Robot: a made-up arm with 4 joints. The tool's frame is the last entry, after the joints. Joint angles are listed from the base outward.
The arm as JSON. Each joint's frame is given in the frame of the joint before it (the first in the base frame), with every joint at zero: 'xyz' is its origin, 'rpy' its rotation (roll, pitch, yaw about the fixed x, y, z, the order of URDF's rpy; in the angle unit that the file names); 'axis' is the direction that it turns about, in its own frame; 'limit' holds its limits. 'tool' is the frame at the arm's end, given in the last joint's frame.
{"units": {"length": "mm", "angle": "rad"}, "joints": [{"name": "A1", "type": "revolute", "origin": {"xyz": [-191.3, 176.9, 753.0], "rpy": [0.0, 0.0, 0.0]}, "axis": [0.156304, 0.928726, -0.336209], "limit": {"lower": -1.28, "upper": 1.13}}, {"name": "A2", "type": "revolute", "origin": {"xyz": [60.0, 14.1, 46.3], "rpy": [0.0, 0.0, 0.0]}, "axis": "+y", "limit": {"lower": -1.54, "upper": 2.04}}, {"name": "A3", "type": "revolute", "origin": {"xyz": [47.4, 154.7, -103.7], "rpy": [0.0, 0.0, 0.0]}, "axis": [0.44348, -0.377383, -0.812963], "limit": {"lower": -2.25, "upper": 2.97}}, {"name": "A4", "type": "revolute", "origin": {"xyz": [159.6, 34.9, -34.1], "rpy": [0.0, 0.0, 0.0]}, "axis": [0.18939, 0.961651, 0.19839], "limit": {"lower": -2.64, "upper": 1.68}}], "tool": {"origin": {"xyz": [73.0, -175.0, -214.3], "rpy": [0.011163, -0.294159, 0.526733]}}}
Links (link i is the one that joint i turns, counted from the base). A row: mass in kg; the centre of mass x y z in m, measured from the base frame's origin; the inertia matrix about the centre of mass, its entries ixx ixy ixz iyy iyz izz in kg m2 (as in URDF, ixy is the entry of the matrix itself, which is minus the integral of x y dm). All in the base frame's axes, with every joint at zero. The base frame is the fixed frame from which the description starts. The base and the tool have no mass.
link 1: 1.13; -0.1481 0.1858 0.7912; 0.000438 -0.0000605 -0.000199 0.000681 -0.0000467 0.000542
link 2: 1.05; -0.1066 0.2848 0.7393; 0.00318 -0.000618 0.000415 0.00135 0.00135 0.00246
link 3: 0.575; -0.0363 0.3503 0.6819; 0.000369 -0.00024 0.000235 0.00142 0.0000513 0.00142
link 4: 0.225; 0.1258 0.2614 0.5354; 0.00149 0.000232 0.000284 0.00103 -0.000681 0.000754
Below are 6 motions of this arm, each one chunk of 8 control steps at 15 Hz.
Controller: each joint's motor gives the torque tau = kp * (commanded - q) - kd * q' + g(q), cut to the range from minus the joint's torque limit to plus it. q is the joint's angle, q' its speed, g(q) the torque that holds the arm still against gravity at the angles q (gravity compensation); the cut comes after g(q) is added. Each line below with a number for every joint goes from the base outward.
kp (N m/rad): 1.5 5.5 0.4 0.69
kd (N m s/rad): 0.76 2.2 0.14 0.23
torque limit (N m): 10 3.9 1.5 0.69
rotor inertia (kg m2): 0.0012 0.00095 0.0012 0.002
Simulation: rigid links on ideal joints. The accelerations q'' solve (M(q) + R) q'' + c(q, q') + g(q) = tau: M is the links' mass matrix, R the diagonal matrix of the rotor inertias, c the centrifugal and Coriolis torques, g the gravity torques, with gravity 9.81 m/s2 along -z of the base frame. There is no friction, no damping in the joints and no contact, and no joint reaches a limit. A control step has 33 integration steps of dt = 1/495 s. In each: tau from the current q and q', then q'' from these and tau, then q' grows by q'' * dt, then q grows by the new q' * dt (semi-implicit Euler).
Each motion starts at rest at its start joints. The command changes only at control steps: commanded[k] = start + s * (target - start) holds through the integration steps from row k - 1 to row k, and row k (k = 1, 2, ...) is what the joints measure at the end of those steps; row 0 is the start. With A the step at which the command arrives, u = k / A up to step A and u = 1 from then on. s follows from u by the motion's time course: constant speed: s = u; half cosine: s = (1 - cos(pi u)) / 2; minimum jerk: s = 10 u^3 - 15 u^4 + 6 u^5; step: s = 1 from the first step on.
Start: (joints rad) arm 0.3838 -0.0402 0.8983 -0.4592
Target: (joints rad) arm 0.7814 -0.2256 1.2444 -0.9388
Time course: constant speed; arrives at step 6
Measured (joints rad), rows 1 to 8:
1: 0.3893 -0.0451 0.9006 -0.4690
2: 0.4012 -0.0545 0.9091 -0.4919
3: 0.4191 -0.0674 0.9251 -0.5259
4: 0.4429 -0.0833 0.9483 -0.5690
5: 0.4718 -0.1015 0.9779 -0.6195
6: 0.5055 -0.1218 1.0127 -0.6757
7: 0.5383 -0.1386 1.0503 -0.7268
8: 0.5689 -0.1522 1.0868 -0.7686

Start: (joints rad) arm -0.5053 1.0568 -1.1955 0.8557
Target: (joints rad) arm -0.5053 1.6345 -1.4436 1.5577
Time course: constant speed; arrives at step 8
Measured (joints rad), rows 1 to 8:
1: -0.5086 1.0653 -1.1943 0.8655
2: -0.5120 1.0836 -1.1977 0.8897
3: -0.5145 1.1105 -1.2067 0.9263
4: -0.5161 1.1450 -1.2206 0.9730
5: -0.5167 1.1859 -1.2385 1.0279
6: -0.5167 1.2320 -1.2594 1.0893
7: -0.5164 1.2825 -1.2825 1.1559
8: -0.5158 1.3366 -1.3073 1.2266

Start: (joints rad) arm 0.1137 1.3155 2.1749 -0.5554
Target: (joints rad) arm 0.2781 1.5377 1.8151 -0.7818
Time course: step
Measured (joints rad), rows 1 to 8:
1: 0.1220 1.3436 2.1255 -0.5697
2: 0.1400 1.3734 2.0660 -0.6080
3: 0.1582 1.3995 2.0193 -0.6439
4: 0.1746 1.4216 1.9836 -0.6734
5: 0.1891 1.4403 1.9556 -0.6969
6: 0.2015 1.4561 1.9329 -0.7156
7: 0.2123 1.4692 1.9142 -0.7302
8: 0.2215 1.4803 1.8985 -0.7417

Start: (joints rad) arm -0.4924 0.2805 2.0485 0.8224
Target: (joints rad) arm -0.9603 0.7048 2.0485 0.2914
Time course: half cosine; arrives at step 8
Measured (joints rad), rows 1 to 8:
1: -0.4946 0.2827 2.0480 0.8199
2: -0.5030 0.2912 2.0467 0.8094
3: -0.5198 0.3087 2.0449 0.7865
4: -0.5458 0.3359 2.0430 0.7497
5: -0.5796 0.3714 2.0416 0.7005
6: -0.6186 0.4125 2.0410 0.6430
7: -0.6588 0.4548 2.0416 0.5832
8: -0.6959 0.4937 2.0436 0.5278

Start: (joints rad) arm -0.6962 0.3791 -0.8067 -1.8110
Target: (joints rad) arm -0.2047 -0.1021 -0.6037 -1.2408
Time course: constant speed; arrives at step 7
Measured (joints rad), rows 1 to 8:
1: -0.6890 0.3695 -0.8079 -1.8001
2: -0.6741 0.3507 -0.8064 -1.7757
3: -0.6522 0.3240 -0.8009 -1.7401
4: -0.6243 0.2908 -0.7912 -1.6956
5: -0.5912 0.2519 -0.7775 -1.6439
6: -0.5537 0.2083 -0.7602 -1.5866
7: -0.5123 0.1605 -0.7399 -1.5248
8: -0.4742 0.1193 -0.7152 -1.4707

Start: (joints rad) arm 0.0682 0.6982 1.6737 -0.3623
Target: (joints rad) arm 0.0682 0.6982 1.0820 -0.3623
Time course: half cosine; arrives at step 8
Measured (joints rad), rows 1 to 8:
1: 0.0685 0.6984 1.6716 -0.3624
2: 0.0696 0.6989 1.6628 -0.3629
3: 0.0713 0.6996 1.6424 -0.3637
4: 0.0733 0.7005 1.6078 -0.3649
5: 0.0750 0.7013 1.5593 -0.3662
6: 0.0760 0.7016 1.4999 -0.3674
7: 0.0759 0.7015 1.4351 -0.3680
8: 0.0746 0.7008 1.3717 -0.3678

